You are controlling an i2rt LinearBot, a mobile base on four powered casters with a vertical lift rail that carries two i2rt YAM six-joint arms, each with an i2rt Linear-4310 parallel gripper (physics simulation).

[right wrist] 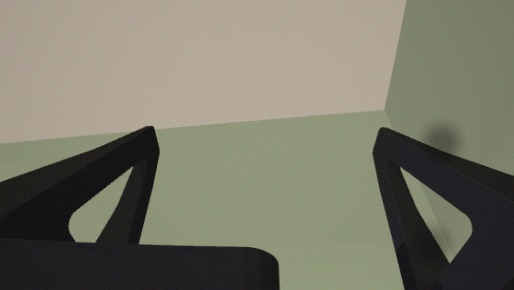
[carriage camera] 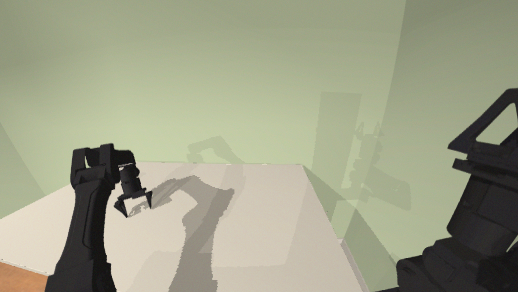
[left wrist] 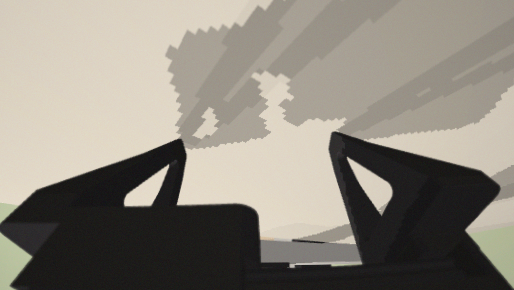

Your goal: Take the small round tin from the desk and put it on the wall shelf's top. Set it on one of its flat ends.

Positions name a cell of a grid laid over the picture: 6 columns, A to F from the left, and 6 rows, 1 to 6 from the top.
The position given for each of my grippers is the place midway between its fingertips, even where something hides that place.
I see my left gripper (left wrist: C3), my right gripper (right wrist: D3) and a desk (carriage camera: C5).
The desk shows as well in the left wrist view (left wrist: C3).
